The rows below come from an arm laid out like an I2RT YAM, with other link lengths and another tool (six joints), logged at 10 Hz.
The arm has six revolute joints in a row. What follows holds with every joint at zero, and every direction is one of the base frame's.
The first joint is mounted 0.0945 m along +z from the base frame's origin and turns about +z.
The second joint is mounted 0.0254 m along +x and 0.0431 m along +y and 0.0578 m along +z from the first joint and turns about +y.
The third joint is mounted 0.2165 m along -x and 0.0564 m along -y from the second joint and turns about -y.
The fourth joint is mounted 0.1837 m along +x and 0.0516 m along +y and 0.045 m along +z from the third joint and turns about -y.
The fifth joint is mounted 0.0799 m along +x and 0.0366 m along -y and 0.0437 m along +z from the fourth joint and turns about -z.
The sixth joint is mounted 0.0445 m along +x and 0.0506 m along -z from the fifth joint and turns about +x.
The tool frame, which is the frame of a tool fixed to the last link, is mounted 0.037 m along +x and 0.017 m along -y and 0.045 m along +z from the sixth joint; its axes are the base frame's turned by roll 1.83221, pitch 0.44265 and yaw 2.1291 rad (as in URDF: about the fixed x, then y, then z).
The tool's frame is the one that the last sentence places.
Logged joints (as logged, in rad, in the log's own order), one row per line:
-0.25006 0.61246 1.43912 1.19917 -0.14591 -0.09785
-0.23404 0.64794 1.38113 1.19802 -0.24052 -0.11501
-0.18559 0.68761 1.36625 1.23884 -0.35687 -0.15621
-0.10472 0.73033 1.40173 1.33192 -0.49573 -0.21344
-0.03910 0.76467 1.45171 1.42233 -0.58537 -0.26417
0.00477 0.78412 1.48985 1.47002 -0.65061 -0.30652
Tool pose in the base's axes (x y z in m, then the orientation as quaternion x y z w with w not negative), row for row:
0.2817 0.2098 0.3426 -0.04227 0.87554 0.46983 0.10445
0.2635 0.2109 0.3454 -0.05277 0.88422 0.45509 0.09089
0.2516 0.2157 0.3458 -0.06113 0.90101 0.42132 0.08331
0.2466 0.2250 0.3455 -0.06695 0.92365 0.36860 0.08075
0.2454 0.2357 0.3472 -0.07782 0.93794 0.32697 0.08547
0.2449 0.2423 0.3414 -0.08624 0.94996 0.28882 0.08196
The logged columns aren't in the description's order. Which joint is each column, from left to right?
Columns, left to right: joint 5, joint 1, joint 2, joint 3, joint 4, joint 6.
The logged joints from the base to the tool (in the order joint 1, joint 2, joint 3, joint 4, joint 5, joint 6), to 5 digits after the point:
0.61246 1.43912 1.19917 -0.14591 -0.25006 -0.09785
0.64794 1.38113 1.19802 -0.24052 -0.23404 -0.11501
0.68761 1.36625 1.23884 -0.35687 -0.18559 -0.15621
0.73033 1.40173 1.33192 -0.49573 -0.10472 -0.21344
0.76467 1.45171 1.42233 -0.58537 -0.03910 -0.26417
0.78412 1.48985 1.47002 -0.65061 0.00477 -0.30652

